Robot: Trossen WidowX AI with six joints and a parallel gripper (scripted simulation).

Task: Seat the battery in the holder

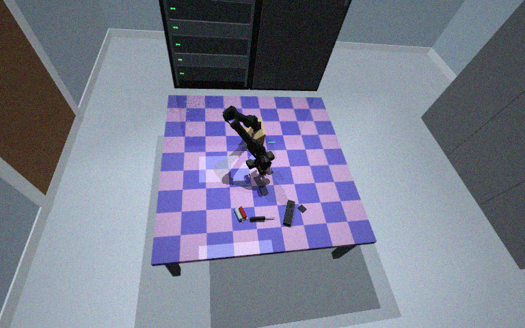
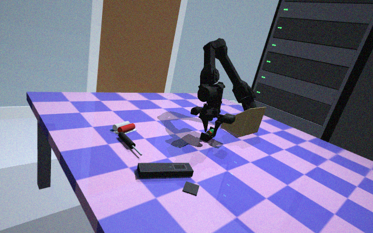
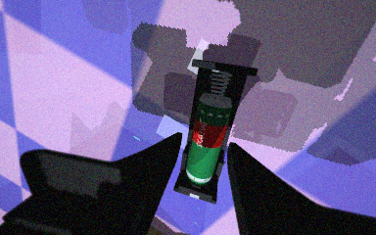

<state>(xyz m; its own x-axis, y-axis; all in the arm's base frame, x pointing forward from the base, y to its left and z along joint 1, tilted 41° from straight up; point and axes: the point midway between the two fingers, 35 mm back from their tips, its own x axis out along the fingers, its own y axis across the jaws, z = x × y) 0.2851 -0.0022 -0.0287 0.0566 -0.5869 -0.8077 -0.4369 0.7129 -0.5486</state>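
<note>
My gripper tip is now right at the battery. From my gripper tip the other things lie so: black square (300 mm ahead, 260 mm to the left, 20 mm below); black remote (330 mm ahead, 170 mm to the left); screwdriver (370 mm ahead, 10 mm to the left, 10 mm below).
</note>
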